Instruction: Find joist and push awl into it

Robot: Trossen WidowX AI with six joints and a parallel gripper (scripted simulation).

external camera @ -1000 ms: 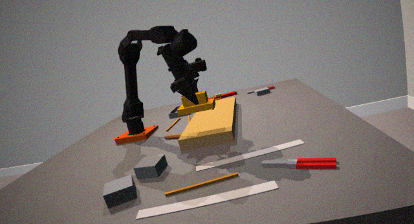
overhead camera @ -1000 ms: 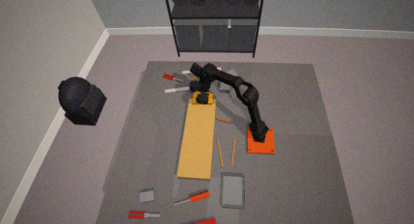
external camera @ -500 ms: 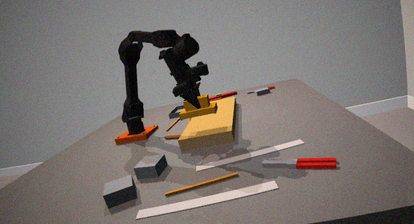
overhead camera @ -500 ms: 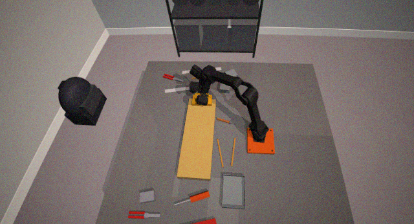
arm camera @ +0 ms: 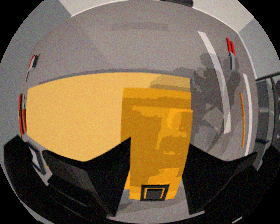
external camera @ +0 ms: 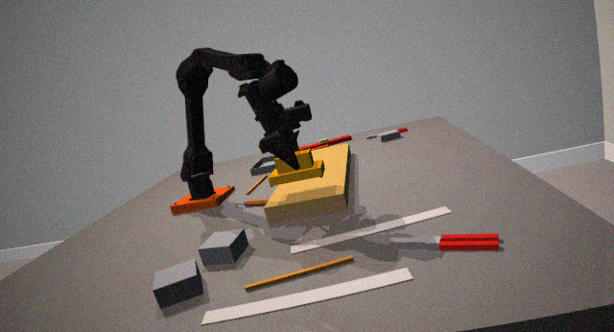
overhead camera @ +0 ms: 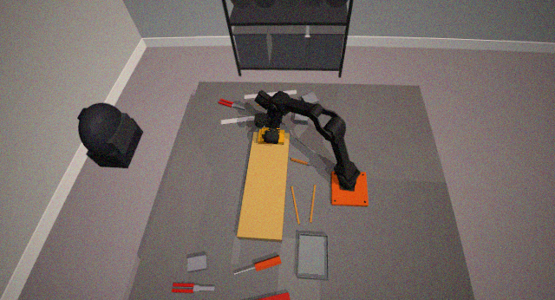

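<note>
The indicator window lies 40 mm behind my gripper tip, 10 mm to the right of it and 30 mm above it. From my gripper tip the other things lie so: grey tray 280 mm behind, 480 mm to the left, 90 mm below; awl 190 mm behind, 70 mm to the left, 90 mm below; stud finder 20 mm behind, 20 mm above.
</note>
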